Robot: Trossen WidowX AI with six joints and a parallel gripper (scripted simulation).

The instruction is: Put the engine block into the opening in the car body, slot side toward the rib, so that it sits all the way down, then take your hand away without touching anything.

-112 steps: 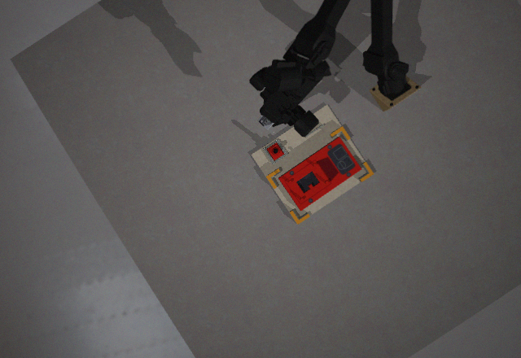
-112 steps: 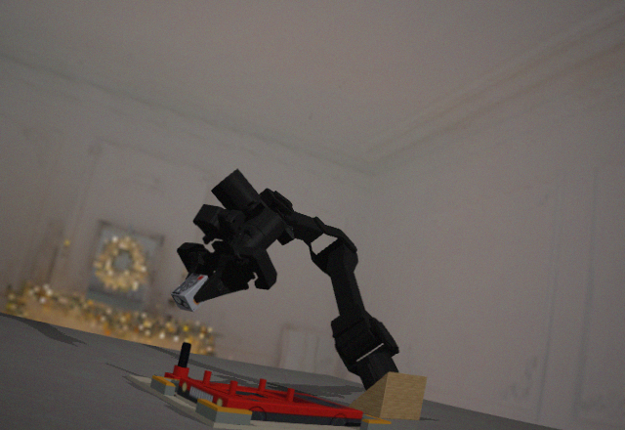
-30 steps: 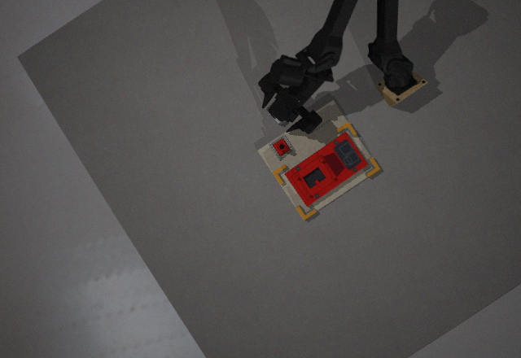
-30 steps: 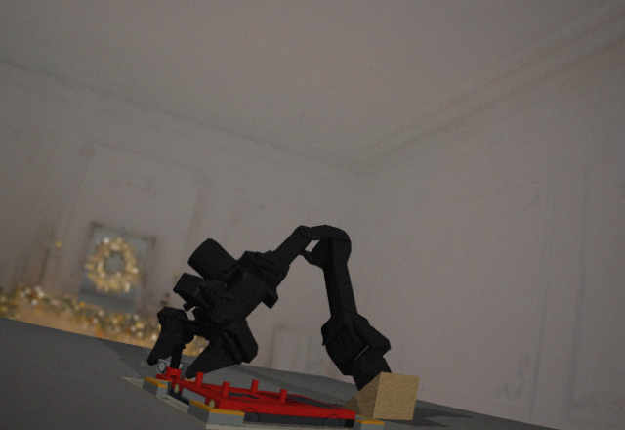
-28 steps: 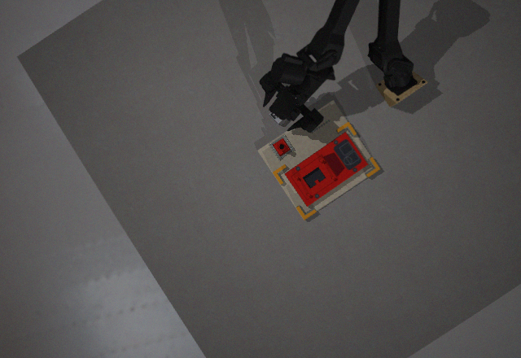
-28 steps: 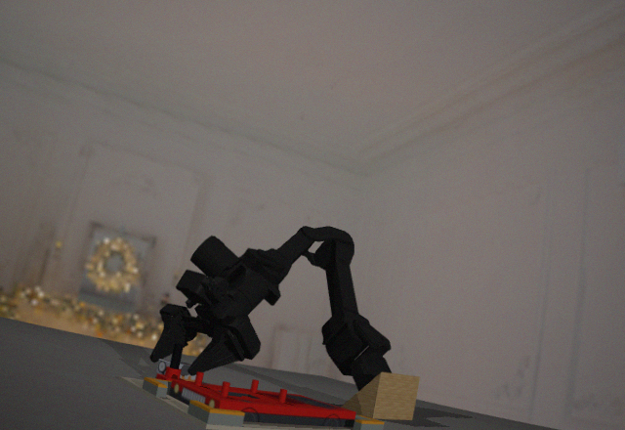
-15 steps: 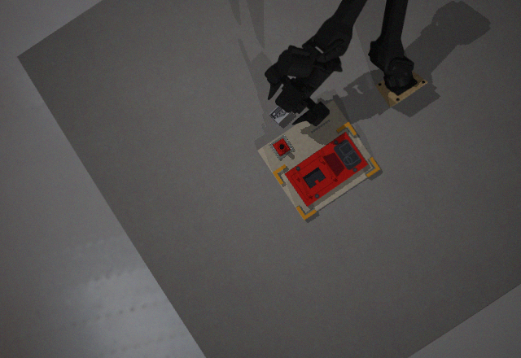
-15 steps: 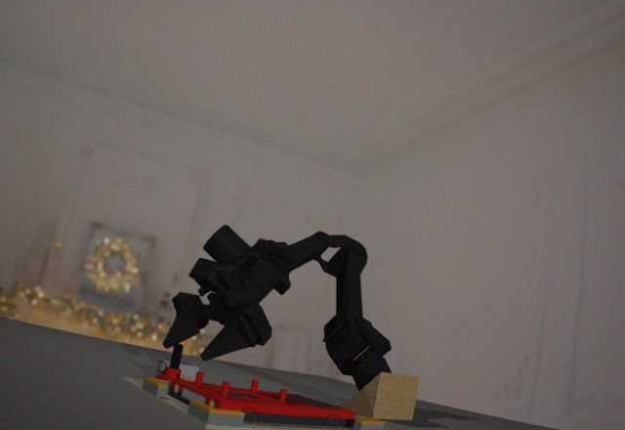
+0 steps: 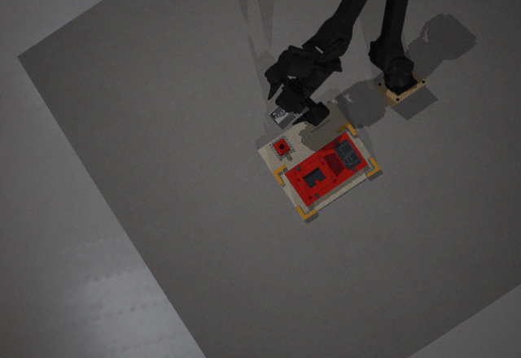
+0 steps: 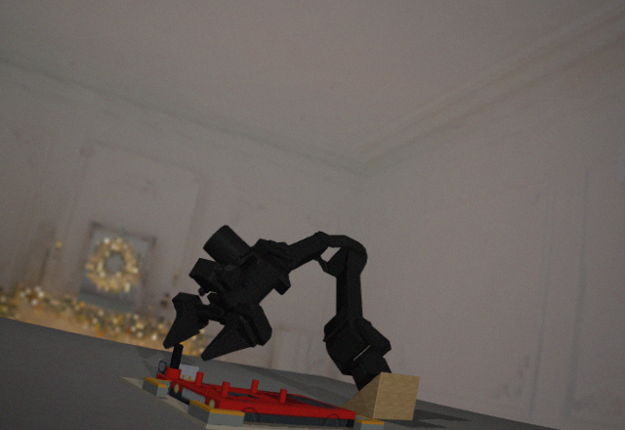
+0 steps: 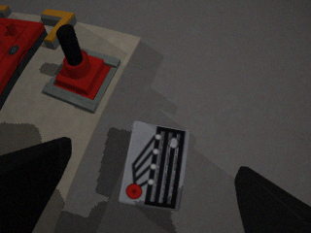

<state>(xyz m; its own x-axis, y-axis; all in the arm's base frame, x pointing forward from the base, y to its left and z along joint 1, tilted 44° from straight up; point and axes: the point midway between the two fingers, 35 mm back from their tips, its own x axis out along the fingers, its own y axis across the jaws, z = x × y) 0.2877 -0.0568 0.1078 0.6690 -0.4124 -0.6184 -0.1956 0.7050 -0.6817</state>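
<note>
Now: gripper tip 3 cm above the grey engine block and 1 cm to the left of it.
</note>
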